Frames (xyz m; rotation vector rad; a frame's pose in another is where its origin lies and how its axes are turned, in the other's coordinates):
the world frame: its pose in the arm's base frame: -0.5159 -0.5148 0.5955 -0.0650 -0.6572 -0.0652
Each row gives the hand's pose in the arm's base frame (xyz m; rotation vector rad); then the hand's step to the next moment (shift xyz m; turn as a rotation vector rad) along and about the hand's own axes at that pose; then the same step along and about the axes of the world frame.
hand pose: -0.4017 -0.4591 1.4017 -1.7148 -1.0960 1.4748
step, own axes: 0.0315 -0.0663 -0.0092 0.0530 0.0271 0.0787
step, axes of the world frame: 0.0225 0.0570 0.0414 -0.0951 0.0260 -0.0046
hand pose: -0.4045 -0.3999 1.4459 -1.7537 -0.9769 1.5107
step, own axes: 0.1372 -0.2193 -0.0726 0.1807 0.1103 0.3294
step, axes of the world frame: 0.1057 0.2325 0.0834 -0.3844 0.0747 -0.0006
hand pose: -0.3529 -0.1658 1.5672 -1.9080 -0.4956 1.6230
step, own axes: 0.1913 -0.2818 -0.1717 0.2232 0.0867 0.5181
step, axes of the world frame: 0.1996 0.3162 -0.0750 -0.5464 0.1415 0.0845
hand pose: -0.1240 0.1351 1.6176 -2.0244 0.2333 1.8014
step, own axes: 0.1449 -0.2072 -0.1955 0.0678 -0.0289 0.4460
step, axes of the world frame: 0.1632 0.1526 -0.2286 -0.3688 0.1921 0.1772
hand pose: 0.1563 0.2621 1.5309 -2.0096 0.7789 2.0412
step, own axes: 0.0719 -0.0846 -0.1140 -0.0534 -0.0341 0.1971
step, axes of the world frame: 0.0544 0.0151 -0.1488 -0.1053 0.1207 0.1312
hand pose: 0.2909 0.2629 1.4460 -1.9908 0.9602 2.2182
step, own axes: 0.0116 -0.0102 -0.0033 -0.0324 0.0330 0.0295
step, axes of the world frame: -0.0054 0.0034 -0.0145 0.0003 -0.0058 0.0545
